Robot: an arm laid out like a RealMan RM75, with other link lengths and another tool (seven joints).
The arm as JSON. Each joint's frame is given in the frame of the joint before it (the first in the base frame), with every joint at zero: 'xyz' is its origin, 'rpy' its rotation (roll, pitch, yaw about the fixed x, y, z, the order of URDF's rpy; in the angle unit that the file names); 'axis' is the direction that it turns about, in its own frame. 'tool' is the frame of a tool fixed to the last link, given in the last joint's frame.
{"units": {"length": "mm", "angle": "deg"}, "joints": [
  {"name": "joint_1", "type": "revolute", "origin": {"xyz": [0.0, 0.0, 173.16], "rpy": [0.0, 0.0, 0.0]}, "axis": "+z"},
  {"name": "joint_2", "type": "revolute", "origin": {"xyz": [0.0, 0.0, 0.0], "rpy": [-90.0, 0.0, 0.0]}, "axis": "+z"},
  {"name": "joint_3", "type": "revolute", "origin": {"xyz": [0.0, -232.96, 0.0], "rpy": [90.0, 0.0, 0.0]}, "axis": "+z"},
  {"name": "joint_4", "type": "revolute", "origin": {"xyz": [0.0, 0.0, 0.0], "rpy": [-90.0, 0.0, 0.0]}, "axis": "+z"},
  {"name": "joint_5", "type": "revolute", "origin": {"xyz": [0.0, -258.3, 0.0], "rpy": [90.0, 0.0, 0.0]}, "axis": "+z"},
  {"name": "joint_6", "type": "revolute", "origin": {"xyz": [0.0, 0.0, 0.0], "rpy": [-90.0, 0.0, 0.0]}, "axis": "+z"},
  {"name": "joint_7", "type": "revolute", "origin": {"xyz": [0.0, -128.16, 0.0], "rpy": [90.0, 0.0, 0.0]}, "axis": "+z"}
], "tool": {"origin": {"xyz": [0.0, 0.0, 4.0], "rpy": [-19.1, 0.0, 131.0]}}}
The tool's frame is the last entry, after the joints.
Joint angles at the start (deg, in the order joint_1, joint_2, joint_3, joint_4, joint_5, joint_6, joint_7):
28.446, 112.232, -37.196, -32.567, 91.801, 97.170, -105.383
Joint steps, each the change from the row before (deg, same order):
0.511, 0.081, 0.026, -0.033, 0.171, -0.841, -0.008
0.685, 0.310, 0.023, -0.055, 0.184, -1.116, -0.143
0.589, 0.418, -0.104, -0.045, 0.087, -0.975, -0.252
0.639, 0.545, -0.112, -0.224, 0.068, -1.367, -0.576
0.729, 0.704, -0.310, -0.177, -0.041, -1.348, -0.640
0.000, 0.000, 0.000, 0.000, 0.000, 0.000, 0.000
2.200, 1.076, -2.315, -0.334, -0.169, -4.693, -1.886
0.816, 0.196, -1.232, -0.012, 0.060, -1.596, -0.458
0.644, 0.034, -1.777, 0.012, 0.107, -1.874, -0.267
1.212, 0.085, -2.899, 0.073, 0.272, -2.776, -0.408
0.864, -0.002, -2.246, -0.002, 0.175, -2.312, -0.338
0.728, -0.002, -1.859, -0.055, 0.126, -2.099, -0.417
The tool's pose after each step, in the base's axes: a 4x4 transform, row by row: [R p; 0 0 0 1], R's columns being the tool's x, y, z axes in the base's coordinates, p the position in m. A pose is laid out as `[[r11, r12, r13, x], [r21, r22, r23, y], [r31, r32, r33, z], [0, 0, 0, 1]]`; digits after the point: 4 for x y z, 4 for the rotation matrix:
[[-0.7277, 0.0893, -0.6800, 0.2721], [-0.5908, 0.4219, 0.6877, 0.3634], [0.3484, 0.9022, -0.2543, 0.0339], [0, 0, 0, 1]]
[[-0.7294, 0.0900, -0.6781, 0.2683], [-0.5926, 0.4121, 0.6921, 0.3685], [0.3417, 0.9067, -0.2473, 0.0323], [0, 0, 0, 1]]
[[-0.7302, 0.0891, -0.6774, 0.2646], [-0.5945, 0.4060, 0.6941, 0.3726], [0.3368, 0.9095, -0.2434, 0.0294], [0, 0, 0, 1]]
[[-0.7328, 0.0836, -0.6753, 0.2605], [-0.5985, 0.3932, 0.6980, 0.3777], [0.3239, 0.9156, -0.2381, 0.0261], [0, 0, 0, 1]]
[[-0.7336, 0.0760, -0.6753, 0.2552], [-0.6030, 0.3856, 0.6984, 0.3826], [0.3135, 0.9195, -0.2371, 0.0207], [0, 0, 0, 1]]
[[-0.7336, 0.0760, -0.6753, 0.2552], [-0.6030, 0.3856, 0.6984, 0.3826], [0.3135, 0.9195, -0.2371, 0.0207], [0, 0, 0, 1]]
[[-0.7441, 0.0256, -0.6676, 0.2402], [-0.6138, 0.3684, 0.6982, 0.3987], [0.2638, 0.9293, -0.2584, 0.0071], [0, 0, 0, 1]]
[[-0.7462, 0.0050, -0.6657, 0.2344], [-0.6177, 0.3677, 0.6952, 0.4042], [0.2483, 0.9299, -0.2712, 0.0022], [0, 0, 0, 1]]
[[-0.7523, -0.0197, -0.6585, 0.2296], [-0.6171, 0.3711, 0.6939, 0.4093], [0.2307, 0.9284, -0.2914, -0.0033], [0, 0, 0, 1]]
[[-0.7563, -0.0597, -0.6515, 0.2202], [-0.6212, 0.3776, 0.6867, 0.4173], [0.2050, 0.9241, -0.3227, -0.0124], [0, 0, 0, 1]]
[[-0.7604, -0.0933, -0.6427, 0.2138], [-0.6241, 0.3788, 0.6834, 0.4232], [0.1797, 0.9208, -0.3462, -0.0189], [0, 0, 0, 1]]
[[-0.7632, -0.1242, -0.6341, 0.2085], [-0.6276, 0.3755, 0.6820, 0.4284], [0.1534, 0.9185, -0.3645, -0.0240], [0, 0, 0, 1]]

